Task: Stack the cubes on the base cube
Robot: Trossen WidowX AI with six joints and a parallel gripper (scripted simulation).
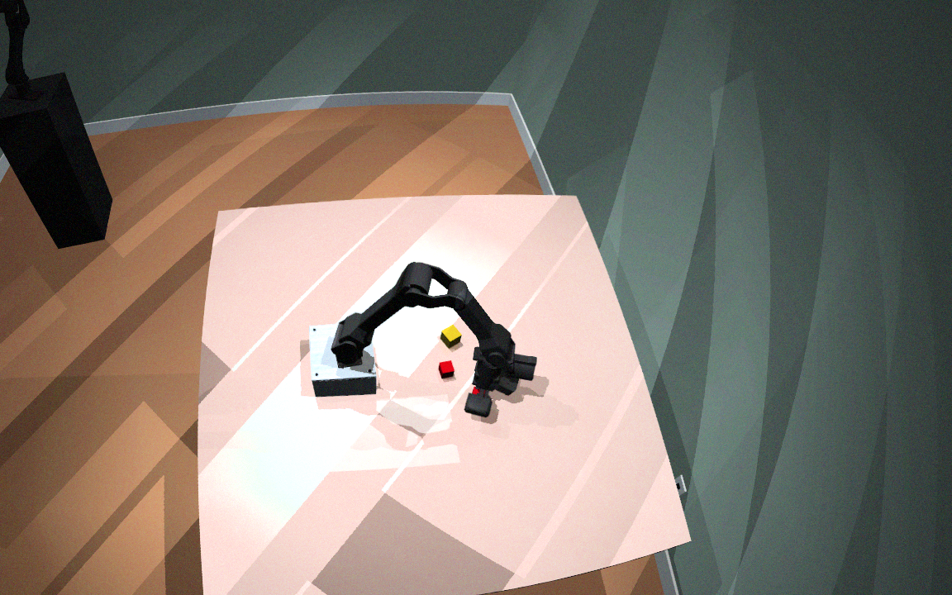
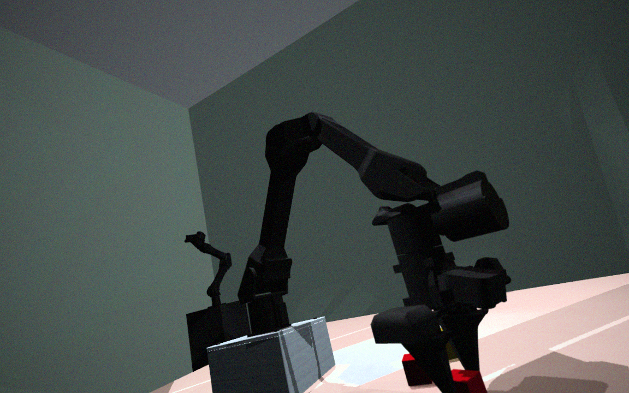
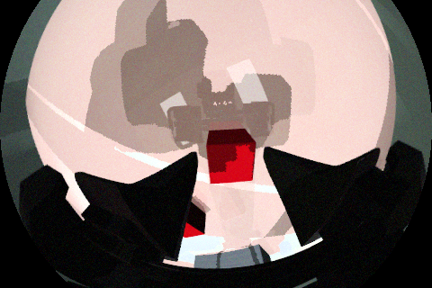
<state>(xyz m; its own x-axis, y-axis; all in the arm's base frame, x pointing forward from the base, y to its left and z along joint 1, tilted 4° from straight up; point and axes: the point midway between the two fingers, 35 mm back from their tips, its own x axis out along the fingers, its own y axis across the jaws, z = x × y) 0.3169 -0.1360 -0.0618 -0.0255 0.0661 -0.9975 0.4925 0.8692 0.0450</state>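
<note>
My gripper tip is now 190 mm to the right of the yellow cube and 20 mm past it. Also, from my gripper tip: red cube right at my gripper tip.
</note>
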